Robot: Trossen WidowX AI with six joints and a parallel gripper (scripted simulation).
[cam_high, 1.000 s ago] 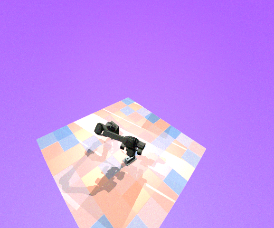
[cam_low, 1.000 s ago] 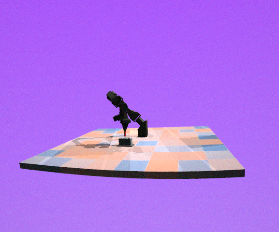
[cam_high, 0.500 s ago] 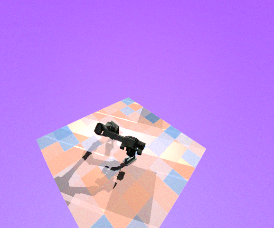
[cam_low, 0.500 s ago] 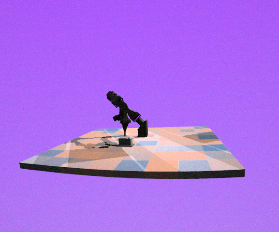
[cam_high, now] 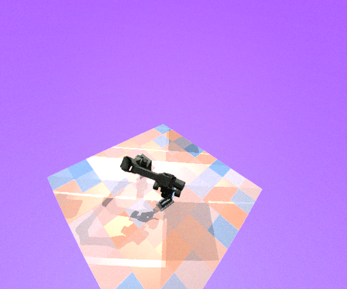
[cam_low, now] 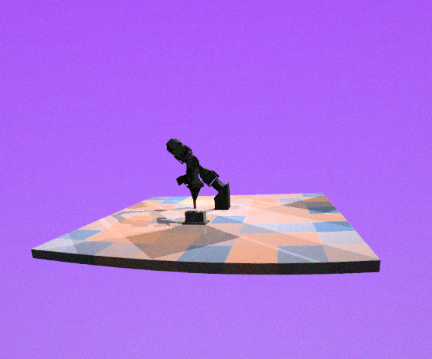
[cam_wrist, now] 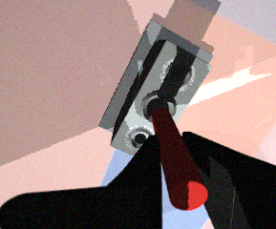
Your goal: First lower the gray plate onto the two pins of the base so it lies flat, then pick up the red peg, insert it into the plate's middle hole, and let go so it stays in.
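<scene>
The red peg is right at my gripper tip. The rest, counted from my gripper tip: gray plate 70 mm below.
</scene>
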